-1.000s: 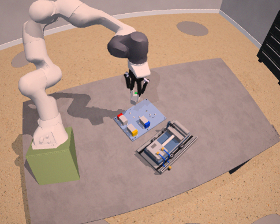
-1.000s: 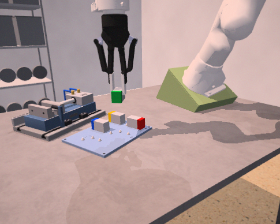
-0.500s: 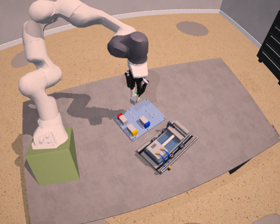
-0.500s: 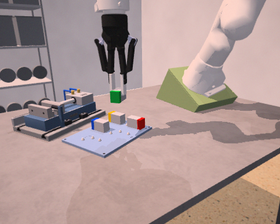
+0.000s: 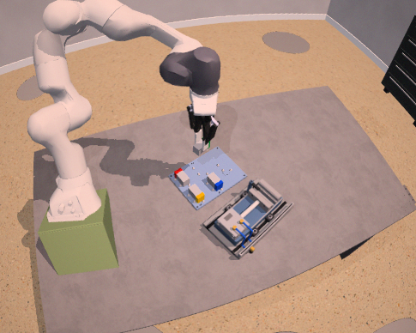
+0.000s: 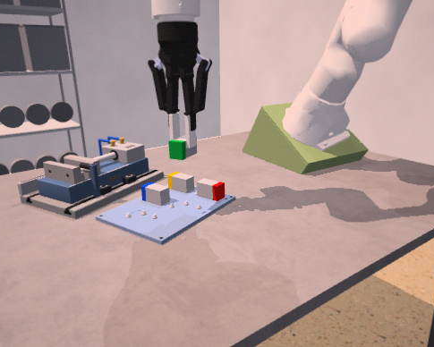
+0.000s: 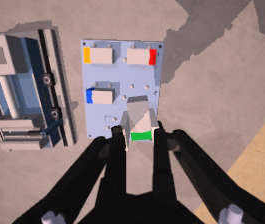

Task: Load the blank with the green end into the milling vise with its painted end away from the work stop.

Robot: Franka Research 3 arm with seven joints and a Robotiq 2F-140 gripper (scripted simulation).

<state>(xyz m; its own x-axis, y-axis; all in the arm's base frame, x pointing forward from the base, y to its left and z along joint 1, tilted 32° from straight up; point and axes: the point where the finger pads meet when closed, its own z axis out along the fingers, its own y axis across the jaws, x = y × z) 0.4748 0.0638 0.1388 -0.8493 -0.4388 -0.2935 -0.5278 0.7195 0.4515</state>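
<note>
Right now the green-ended blank is 4 cm below my hand. Round my hand: red-ended blank 8 cm behind, 4 cm to the right, 16 cm below; blue-ended blank 3 cm ahead, 8 cm to the right, 16 cm below; light blue infeed plate 2 cm ahead, 4 cm to the right, 18 cm below.
</note>
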